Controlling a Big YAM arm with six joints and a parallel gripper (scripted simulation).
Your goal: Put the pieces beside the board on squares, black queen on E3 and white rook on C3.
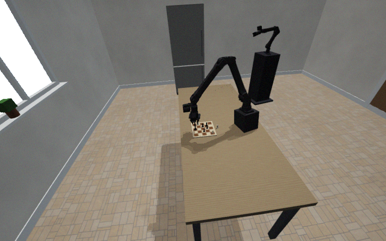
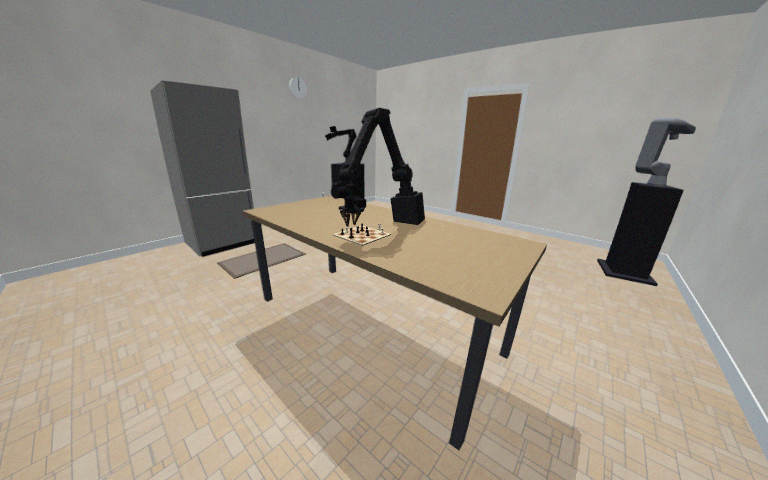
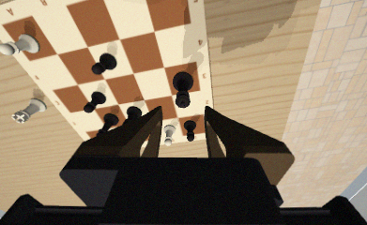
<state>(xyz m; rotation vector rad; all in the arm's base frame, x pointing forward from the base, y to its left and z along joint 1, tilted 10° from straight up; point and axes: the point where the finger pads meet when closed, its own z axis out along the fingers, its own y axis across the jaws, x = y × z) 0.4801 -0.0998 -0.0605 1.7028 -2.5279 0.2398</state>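
Right now the black queen is 40 mm below my hand. Round my hand: chessboard (70 mm below, 70 mm behind, 20 mm to the left).
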